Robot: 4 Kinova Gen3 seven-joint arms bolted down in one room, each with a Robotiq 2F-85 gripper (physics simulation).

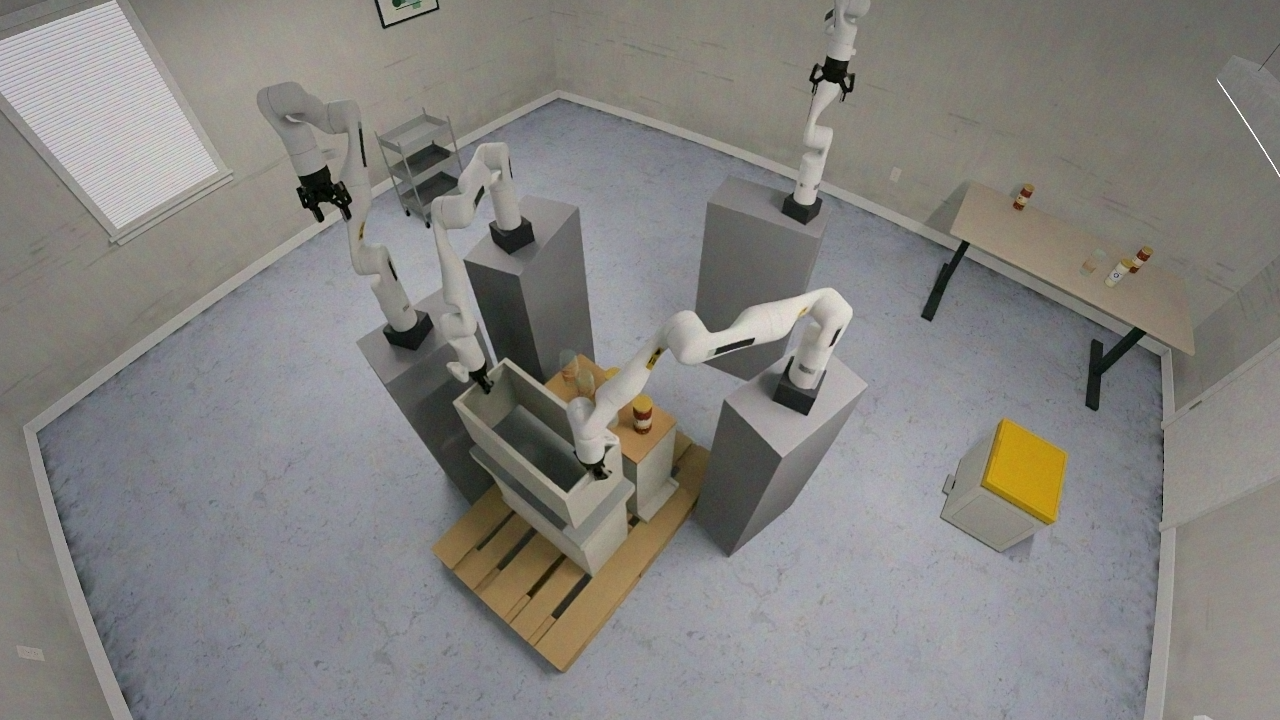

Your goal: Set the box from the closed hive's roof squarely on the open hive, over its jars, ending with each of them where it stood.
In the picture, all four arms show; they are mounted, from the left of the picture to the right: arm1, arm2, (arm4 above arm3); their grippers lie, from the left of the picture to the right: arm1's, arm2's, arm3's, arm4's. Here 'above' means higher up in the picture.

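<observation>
The pale, bottomless-looking box (516, 465) stands upright on the grey roof (602, 514) of the closed hive (554, 530), and seems to rest on it. The open hive (656, 474) stands beside it; on its orange-brown top are a red-brown jar with a yellow lid (642, 417), clear jars (585, 383) (569, 360) and a partly hidden yellow lid (612, 371). Arm2's gripper (484, 383) is at the box's upper-left end wall, arm3's gripper (597, 469) at its lower-right end wall; whether their fingers are shut is too small to tell. Arm1's gripper (323, 204) and arm4's gripper (832, 82) are open, high up and away from the box.
Both hives stand on a wooden pallet (572, 637). Grey pedestals (760, 483) (537, 295) (756, 259) (420, 402) carry the arms around them. Arm3's forearm (626, 380) crosses over the open hive. A yellow-topped bin (1026, 470), a table (1038, 246) with jars and a shelf cart (400, 174) stand farther off.
</observation>
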